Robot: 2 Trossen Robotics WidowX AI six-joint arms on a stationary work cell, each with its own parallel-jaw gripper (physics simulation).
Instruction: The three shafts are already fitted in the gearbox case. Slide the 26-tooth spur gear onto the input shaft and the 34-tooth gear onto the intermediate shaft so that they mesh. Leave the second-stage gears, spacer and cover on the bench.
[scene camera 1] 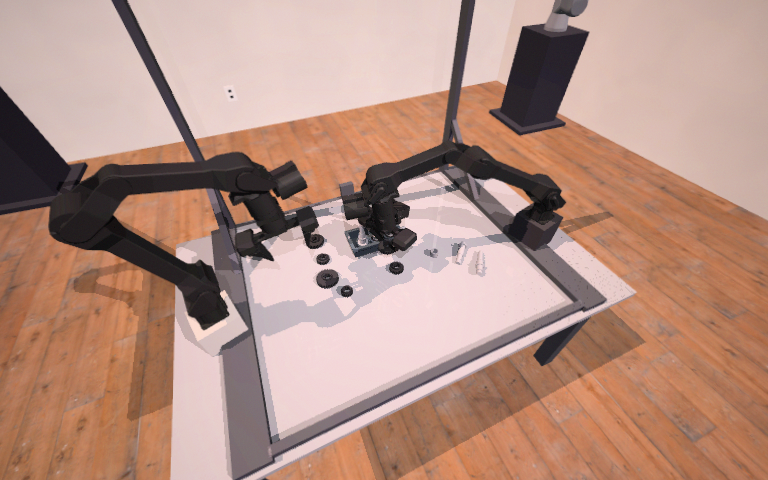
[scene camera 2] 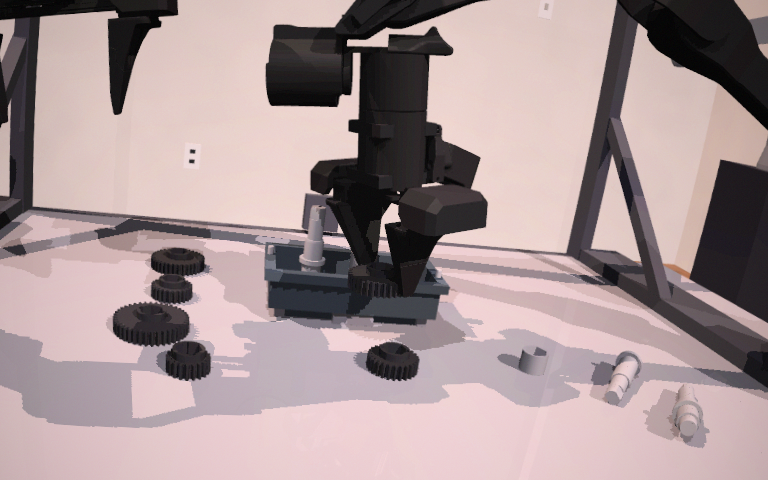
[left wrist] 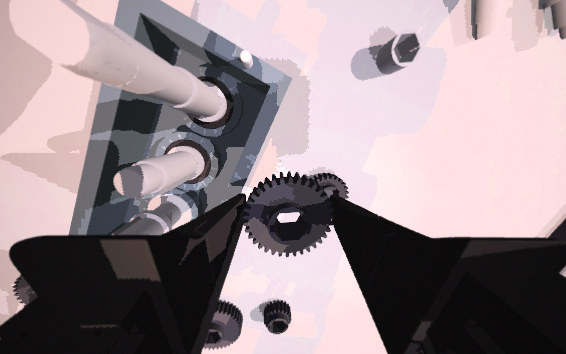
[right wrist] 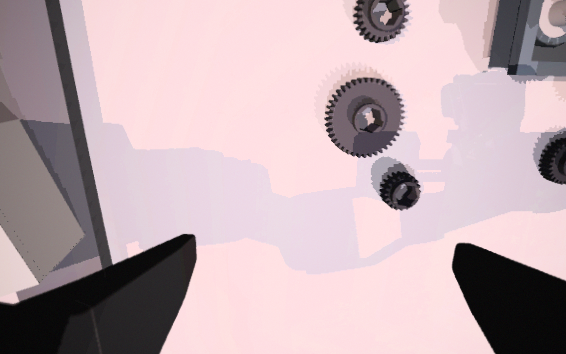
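Pixels of known places: left gripper, fingertip midpoint: (scene camera 1: 389,246) (scene camera 2: 386,285) (left wrist: 288,200); right gripper, fingertip midpoint: (scene camera 1: 291,252) (scene camera 2: 59,118) (right wrist: 323,251); left arm's base, origin of the base link: (scene camera 1: 539,215); right arm's base, origin of the base link: (scene camera 1: 212,314).
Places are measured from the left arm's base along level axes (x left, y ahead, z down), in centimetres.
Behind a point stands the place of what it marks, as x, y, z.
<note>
My left gripper (scene camera 1: 387,244) @[-21.7, 42.4, 5.0] (scene camera 2: 389,277) @[-21.7, 42.4, 5.0] (left wrist: 288,200) @[-21.7, 42.4, 5.0] is shut on a large dark gear (scene camera 2: 370,283) @[-19.9, 45.0, 4.1] (left wrist: 264,207) @[-23.3, 42.6, 3.8], apparently the 34-tooth gear, held level above the bench at the front side of the gearbox case (scene camera 2: 300,300) @[-27.2, 48.4, 8.6] (left wrist: 283,92) @[-23.3, 35.8, 5.8] (right wrist: 501,40) @[-29.9, 50.8, 8.6]. Three pale shafts stand in the case: a long one (scene camera 2: 314,240) @[-30.2, 46.6, 3.5], a thick one (left wrist: 135,62) @[-27.6, 37.1, 0.2] and a shorter one (left wrist: 165,170) @[-28.8, 41.2, 3.7]; which is which I cannot tell. A smaller gear (scene camera 1: 396,267) @[-16.1, 44.0, 9.0] (scene camera 2: 392,366) @[-15.3, 44.2, 9.7] (left wrist: 336,183) @[-16.5, 41.8, 9.5] (right wrist: 550,162) @[-17.6, 45.3, 9.6], apparently the 26-tooth, lies on the bench before the case. My right gripper (scene camera 1: 289,244) @[-26.3, 70.3, -7.1] (right wrist: 323,251) @[-26.3, 70.3, -7.1] is open and empty, high at the picture's left.
Left of the case lie a big gear (scene camera 1: 327,278) @[-25.3, 62.8, 9.0] (scene camera 2: 151,328) @[-24.0, 62.6, 9.5] (right wrist: 345,107) @[-27.9, 64.0, 9.5], a small gear (scene camera 1: 346,290) @[-19.7, 59.9, 10.4] (scene camera 2: 188,366) @[-17.3, 60.5, 9.6] (right wrist: 387,185) @[-19.8, 61.3, 10.2] and two more gears. Right of it stand a spacer ring (scene camera 1: 433,253) @[-13.7, 30.9, 9.0] (scene camera 2: 531,362) @[-13.5, 30.9, 9.6] (left wrist: 387,61) @[-15.1, 30.8, 9.5] and two pale stepped pieces (scene camera 2: 621,378) @[-8.0, 24.7, 9.1] (scene camera 2: 687,410) @[-0.8, 24.3, 8.5].
</note>
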